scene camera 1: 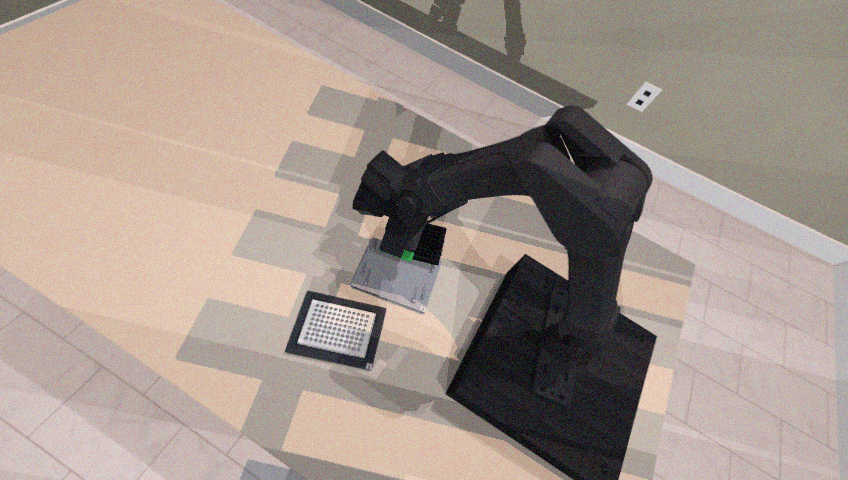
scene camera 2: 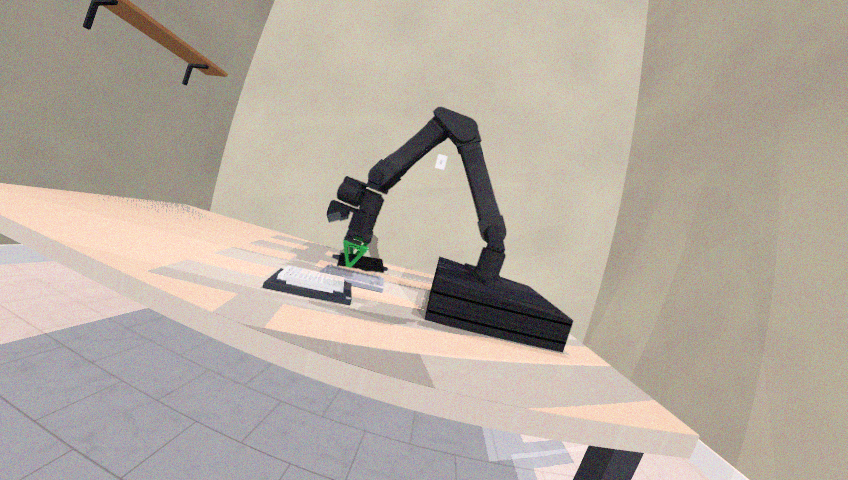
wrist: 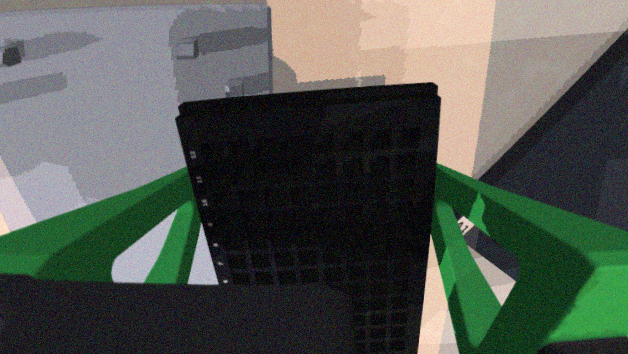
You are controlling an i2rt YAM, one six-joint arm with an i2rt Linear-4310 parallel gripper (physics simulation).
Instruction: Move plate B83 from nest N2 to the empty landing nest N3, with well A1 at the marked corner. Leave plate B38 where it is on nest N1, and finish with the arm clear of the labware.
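Note:
My gripper (scene camera 1: 407,255) (scene camera 2: 355,253) (wrist: 314,177) has green fingers and is shut on the sides of a black well plate (scene camera 1: 430,243) (wrist: 320,165). The plate hangs level over the back part of a light grey nest (scene camera 1: 392,279) (scene camera 2: 368,281) (wrist: 125,125), whose front part is bare with small posts. A white plate (scene camera 1: 336,328) (scene camera 2: 312,279) sits on a dark nest (scene camera 1: 330,356) (scene camera 2: 309,293) in front. Another dark nest (wrist: 575,165), with a small white corner label (wrist: 465,226), shows at the right in the wrist view. Plate codes are not readable; the black plate's rear wells are hidden by the gripper body.
The arm's black base block (scene camera 1: 505,368) (scene camera 2: 493,312) stands to the right of the nests. The upper arm reaches over the table's back side and hides what lies beneath it in scene camera 1. A wooden wall shelf (scene camera 2: 160,35) is high at the left.

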